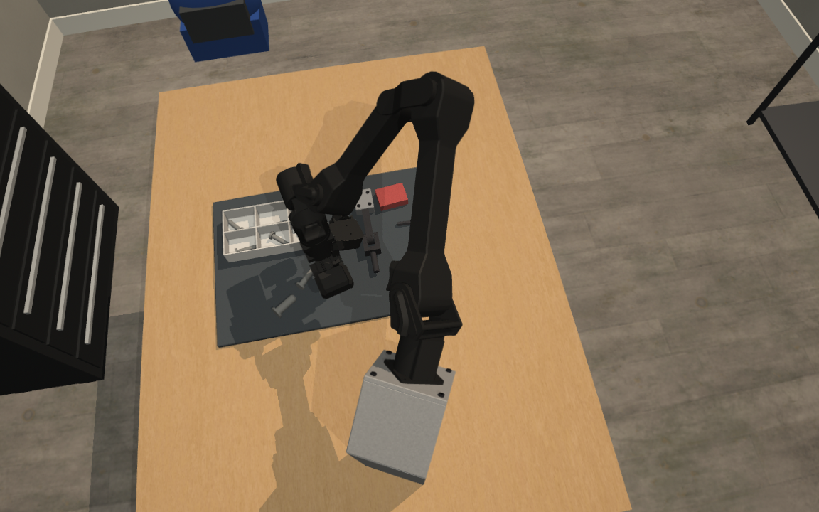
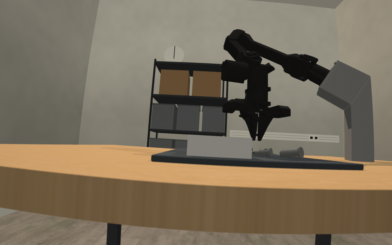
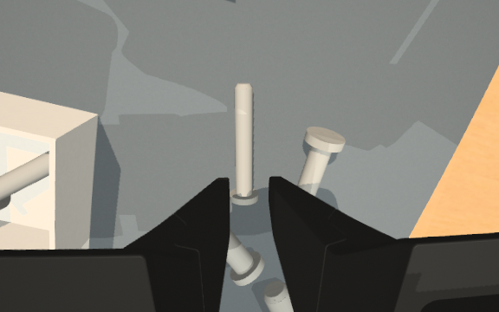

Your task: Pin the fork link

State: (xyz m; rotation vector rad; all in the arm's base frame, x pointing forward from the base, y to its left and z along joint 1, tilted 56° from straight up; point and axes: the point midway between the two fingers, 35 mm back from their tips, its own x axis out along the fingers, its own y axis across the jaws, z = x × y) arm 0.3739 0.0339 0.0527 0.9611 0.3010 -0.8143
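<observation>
My hand is 1 cm to the left of the long thin pin and 7 cm above it. Also, from my hand: grey eye plate: 3 cm ahead, 12 cm to the right, 6 cm below; parts box: 16 cm ahead, 4 cm to the left, 6 cm below; dark mat: 6 cm ahead, 2 cm to the right, 8 cm below.
</observation>
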